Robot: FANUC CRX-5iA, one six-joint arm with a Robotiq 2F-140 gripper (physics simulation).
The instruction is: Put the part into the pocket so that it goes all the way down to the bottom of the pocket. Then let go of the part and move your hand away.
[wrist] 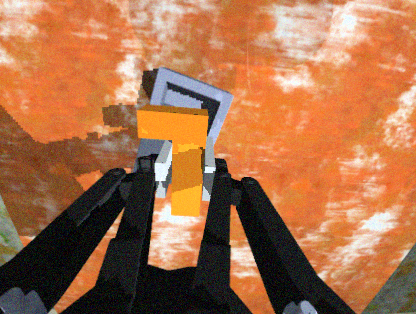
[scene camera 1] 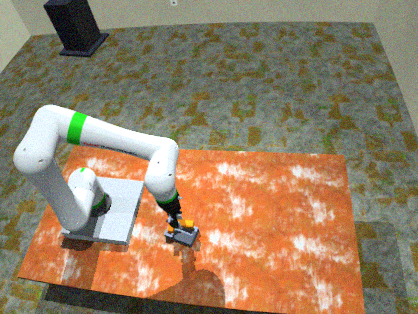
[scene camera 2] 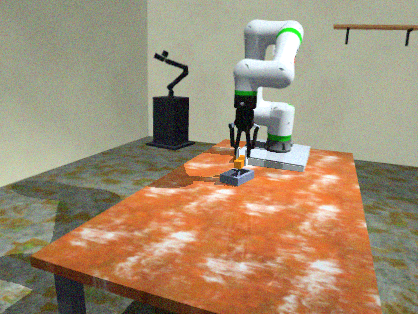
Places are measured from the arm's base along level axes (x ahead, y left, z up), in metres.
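Pixels of known places: gripper, fingertip midpoint: (wrist: 190,148) (scene camera 1: 179,224); arm's base, origin of the base link: (scene camera 1: 97,204) (scene camera 2: 277,148).
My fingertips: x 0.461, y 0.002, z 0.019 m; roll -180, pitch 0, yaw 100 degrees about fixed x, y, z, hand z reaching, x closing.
For each thing: its top centre in the pictures, then the offset to it from my fingertips. Level surfaces: height alone.
- orange L-shaped block, middle of its top: (wrist: 171,170) (scene camera 2: 237,157) (scene camera 1: 180,225) 0.015 m ahead, 0.013 m right, 0.031 m up
- blue-grey block with the pocket, middle of its top: (wrist: 179,137) (scene camera 2: 237,172) (scene camera 1: 181,231) 0.004 m ahead, 0.015 m right, 0.036 m down
- white table, its level: 0.072 m down
The part, an orange L-shaped block (scene camera 1: 188,223) (scene camera 2: 239,163) (wrist: 172,123), is held between the fingertips of my gripper (scene camera 1: 175,224) (scene camera 2: 242,153) (wrist: 190,148), which is shut on it. The blue-grey block with the pocket (scene camera 1: 186,237) (scene camera 2: 236,178) (wrist: 197,86) lies on the table beneath the part. In scene camera 2 the part is above the block, with a small gap. In the wrist view the block is turned at an angle to the part, and its far rim and far pocket end show beyond the part. The rest of the pocket is hidden by the part and fingers.
The orange and white table (scene camera 1: 280,200) (scene camera 2: 200,225) carries the pale base plate (scene camera 1: 119,200) (scene camera 2: 300,159) of the arm, near the pocket block. A dark pedestal (scene camera 1: 75,25) (scene camera 2: 171,120) stands on the floor off the table. A wall shelf (scene camera 2: 375,27) is at the upper right in scene camera 2.
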